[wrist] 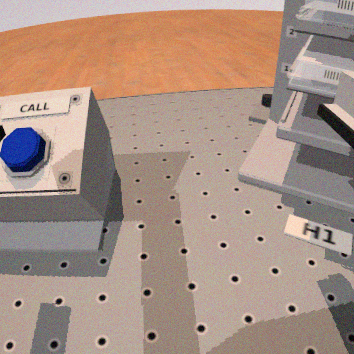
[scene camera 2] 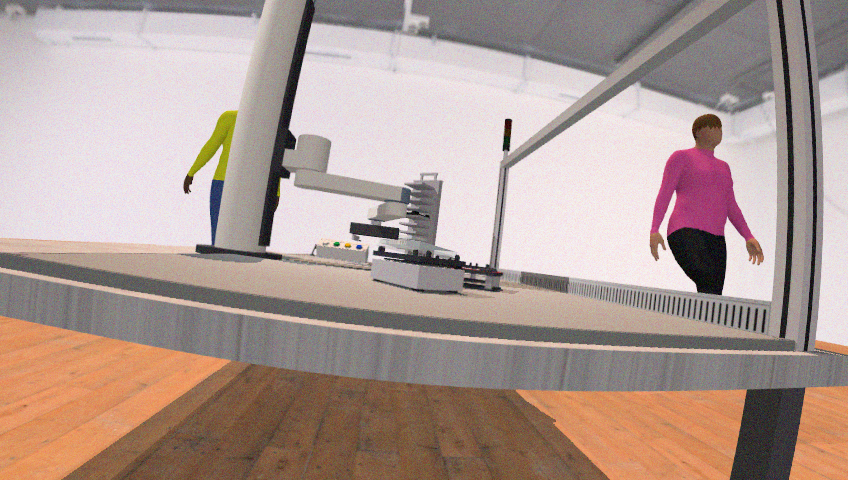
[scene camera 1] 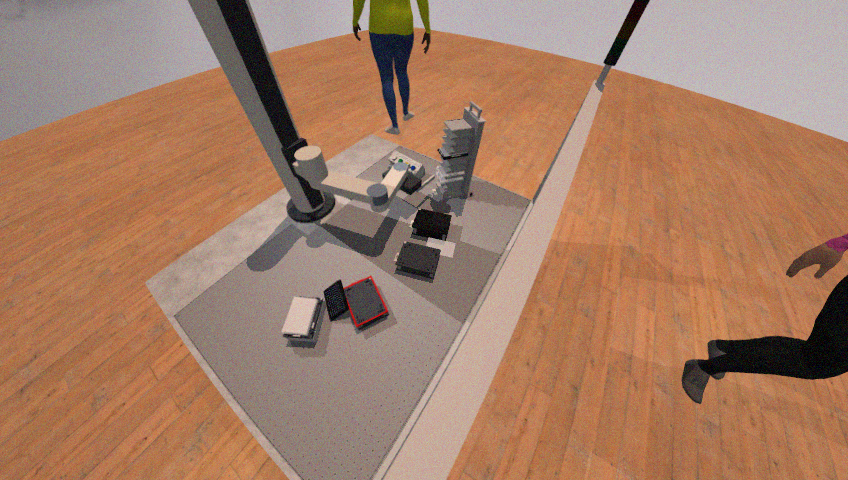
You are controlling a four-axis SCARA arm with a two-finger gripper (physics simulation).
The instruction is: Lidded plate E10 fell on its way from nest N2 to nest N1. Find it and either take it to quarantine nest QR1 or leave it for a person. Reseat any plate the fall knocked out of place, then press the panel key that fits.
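Where they show: gripper, between the fingertips: [wrist: 161, 95] [scene camera 2: 377, 241] [scene camera 1: 421, 170]; arm's base, origin of its link: [scene camera 1: 311, 205].
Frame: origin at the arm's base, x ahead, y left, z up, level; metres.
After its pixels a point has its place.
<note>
My gripper [scene camera 1: 410, 184] [wrist: 161, 95] @(x 0.391, y 0.466, z 0.111 m) is open, with nothing between its fingers. It hangs above the table between the key panel [scene camera 1: 406, 163] @(x 0.262, y 0.501, z 0.083 m) [scene camera 2: 340, 250] @(x 0.237, y 0.488, z 0.053 m) [wrist: 30, 205] @(x 0.310, y 0.484, z 0.046 m) and the plate rack [scene camera 1: 474, 151] @(x 0.637, y 0.534, z 0.284 m) [scene camera 2: 436, 199] @(x 0.626, y 0.528, z 0.334 m) [wrist: 291, 50] @(x 0.528, y 0.602, z 0.096 m). In the wrist view the blue CALL key [wrist: 23, 150] @(x 0.317, y 0.489, z 0.080 m) shows at the left. Clear plates sit on rack levels 1 and 2 at the upper right. No label E10 can be read. In scene camera 1 a black gridded piece [scene camera 1: 335, 300] @(x 0.525, y -0.303, z 0.043 m) stands tilted between a white-topped block [scene camera 1: 302, 316] @(x 0.497, y -0.415, z 0.085 m) and a red-rimmed unit [scene camera 1: 365, 302] @(x 0.626, y -0.245, z 0.053 m). Nest labels N1, N2 and QR1 cannot be read.
Two dark units [scene camera 1: 432, 223] @(x 0.627, y 0.209, z 0.070 m) [scene camera 1: 418, 259] @(x 0.682, y 0.017, z 0.060 m) stand in front of the rack. The H1 label [wrist: 318, 233] @(x 0.489, y 0.456, z 0.015 m) lies by the rack base. A person in yellow-green [scene camera 1: 390, 65] [scene camera 2: 223, 148] stands behind the table; one in pink [scene camera 2: 701, 196] stands beyond the slotted side barrier [scene camera 2: 654, 300] @(x 0.965, y -0.450, z 0.035 m).
</note>
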